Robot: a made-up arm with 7 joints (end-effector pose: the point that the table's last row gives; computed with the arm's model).
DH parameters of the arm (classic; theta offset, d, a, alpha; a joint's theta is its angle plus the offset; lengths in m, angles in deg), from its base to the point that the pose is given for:
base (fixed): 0 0 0 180
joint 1: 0 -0.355 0 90
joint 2: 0 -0.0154 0 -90
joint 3: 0 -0.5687 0 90
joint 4: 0 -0.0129 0 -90
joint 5: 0 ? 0 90
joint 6: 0 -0.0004 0 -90
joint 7: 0 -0.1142 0 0
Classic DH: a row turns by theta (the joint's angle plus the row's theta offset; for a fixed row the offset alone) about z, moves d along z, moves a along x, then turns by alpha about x.
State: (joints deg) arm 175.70 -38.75 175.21 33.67 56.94 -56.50 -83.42
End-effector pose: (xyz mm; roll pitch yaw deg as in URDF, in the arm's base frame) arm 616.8 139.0 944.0 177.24 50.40 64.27
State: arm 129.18 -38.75 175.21 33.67 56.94 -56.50 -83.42
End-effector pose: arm 323.6 543.2 944.0 177.24 50.40 110.79
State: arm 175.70 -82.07 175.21 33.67 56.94 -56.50 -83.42
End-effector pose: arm 849.8 156.5 354.4 -111.30 51.21 122.55
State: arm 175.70 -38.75 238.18 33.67 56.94 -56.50 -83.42
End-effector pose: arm 630.7 -8.5 941.8 111.72 55.95 -41.35
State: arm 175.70 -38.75 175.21 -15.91 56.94 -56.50 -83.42
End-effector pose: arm 415.4 102.1 1102.4 137.63 12.78 38.96
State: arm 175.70 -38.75 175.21 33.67 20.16 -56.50 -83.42
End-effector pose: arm 612.5 88.9 977.0 -166.86 17.80 85.11
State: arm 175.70 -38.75 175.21 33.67 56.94 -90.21 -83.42
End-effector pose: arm 551.6 146.3 935.4 145.13 46.79 66.13
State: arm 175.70 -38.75 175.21 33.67 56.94 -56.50 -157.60
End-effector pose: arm 616.8 139.0 944.0 -130.98 13.86 146.09
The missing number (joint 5, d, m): -0.2412
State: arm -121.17 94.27 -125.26 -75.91 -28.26 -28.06 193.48
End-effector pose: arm -70.2 644.1 80.8 44.04 -2.36 -76.67
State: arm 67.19 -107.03 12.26 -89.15 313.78 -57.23 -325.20
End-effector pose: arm -181.3 349.8 -94.3 21.42 59.75 104.59
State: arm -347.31 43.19 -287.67 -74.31 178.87 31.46 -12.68
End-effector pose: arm 386.7 227.0 874.6 -90.60 35.65 -169.08
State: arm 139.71 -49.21 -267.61 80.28 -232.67 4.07 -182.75
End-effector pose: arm 147.8 601.7 743.6 -93.81 -15.04 -151.63
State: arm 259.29 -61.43 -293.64 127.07 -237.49 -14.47 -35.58
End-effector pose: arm 300.8 -193.1 624.7 98.47 55.83 -15.70
